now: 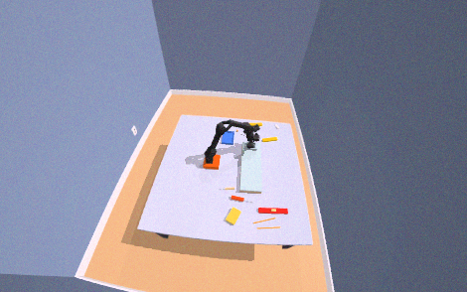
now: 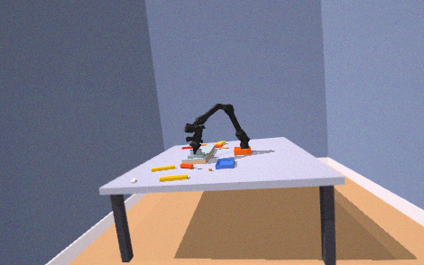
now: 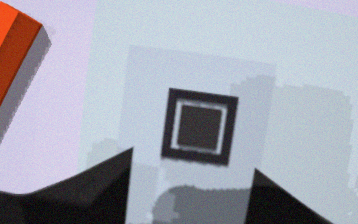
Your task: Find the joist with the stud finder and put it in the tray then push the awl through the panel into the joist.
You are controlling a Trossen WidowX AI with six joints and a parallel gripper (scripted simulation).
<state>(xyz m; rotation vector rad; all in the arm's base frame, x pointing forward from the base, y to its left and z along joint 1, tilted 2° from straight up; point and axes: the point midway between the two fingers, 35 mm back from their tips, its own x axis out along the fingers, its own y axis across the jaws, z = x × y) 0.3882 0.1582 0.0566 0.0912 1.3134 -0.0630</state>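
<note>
The blue tray is 22 cm behind my gripper tip, 15 cm to the left of it and 5 cm below it. From my gripper tip the other things lie so: awl: 42 cm to the right, 25 cm behind, 6 cm below; then small white bit: 34 cm to the left, 34 cm ahead, 6 cm below; then stud finder: 2 cm above.
</note>
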